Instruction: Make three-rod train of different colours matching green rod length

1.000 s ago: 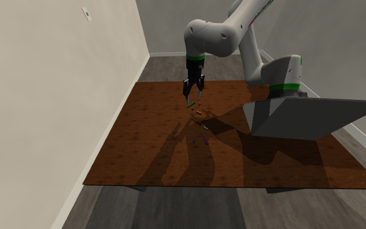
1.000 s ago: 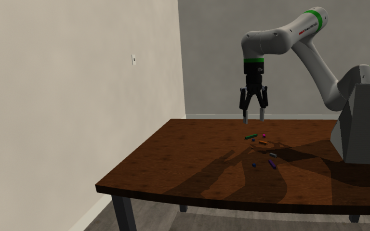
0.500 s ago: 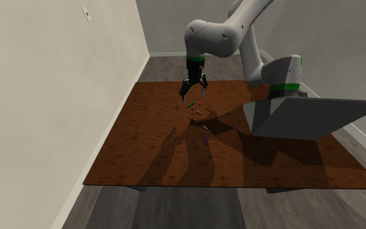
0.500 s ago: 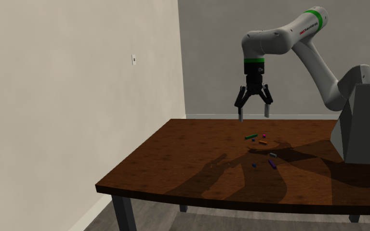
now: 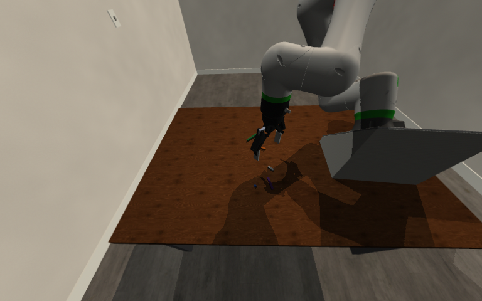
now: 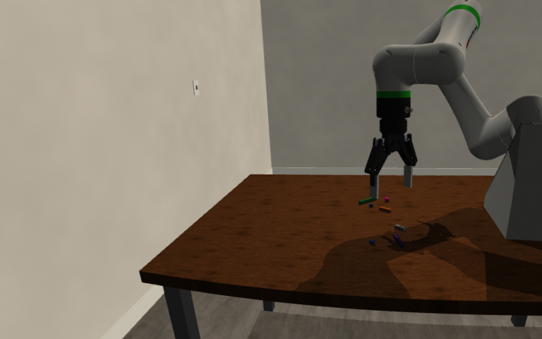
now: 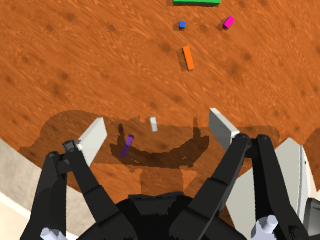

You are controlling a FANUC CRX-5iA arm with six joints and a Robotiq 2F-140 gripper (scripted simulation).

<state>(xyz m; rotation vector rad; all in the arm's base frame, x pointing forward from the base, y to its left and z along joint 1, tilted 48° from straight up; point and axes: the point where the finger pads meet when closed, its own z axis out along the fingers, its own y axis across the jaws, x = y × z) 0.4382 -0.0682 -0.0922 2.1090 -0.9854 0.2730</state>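
The grey rod lies 2 cm behind my hand, 4 cm to the left of it and 10 cm below it. Also, from my hand: green rod: 6 cm ahead, 18 cm to the right, 10 cm below; orange rod: 1 cm ahead, 10 cm to the right, 10 cm below; purple rod: 1 cm behind, 12 cm to the left, 10 cm below.
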